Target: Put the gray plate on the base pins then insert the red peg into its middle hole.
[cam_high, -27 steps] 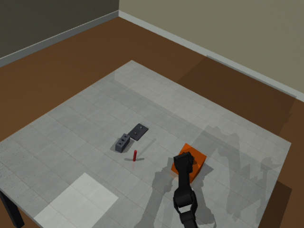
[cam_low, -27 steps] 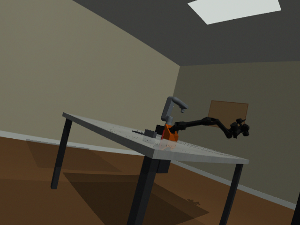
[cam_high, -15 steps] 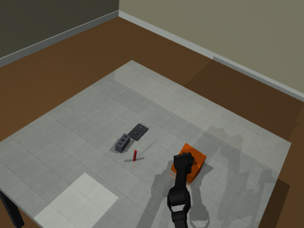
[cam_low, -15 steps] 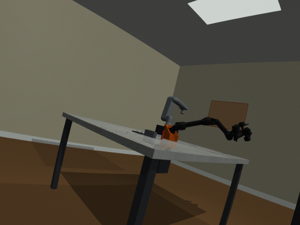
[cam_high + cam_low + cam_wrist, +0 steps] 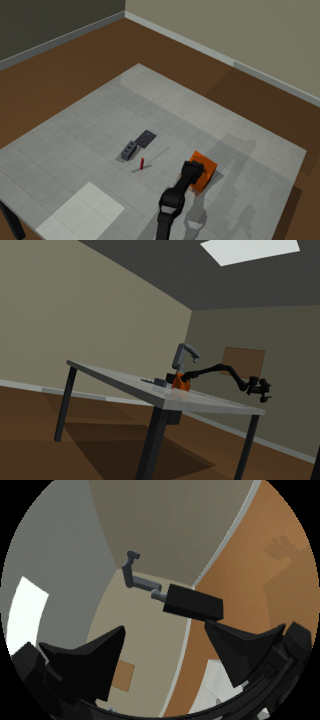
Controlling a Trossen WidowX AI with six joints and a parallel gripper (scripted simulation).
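Right now the gray plate is 650 mm to the right of my gripper tip, 610 mm ahead of it and 130 mm below it. Also, from my gripper tip: dark base 790 mm to the right, 600 mm ahead, 160 mm below; then red peg 610 mm to the right, 500 mm ahead, 130 mm below.
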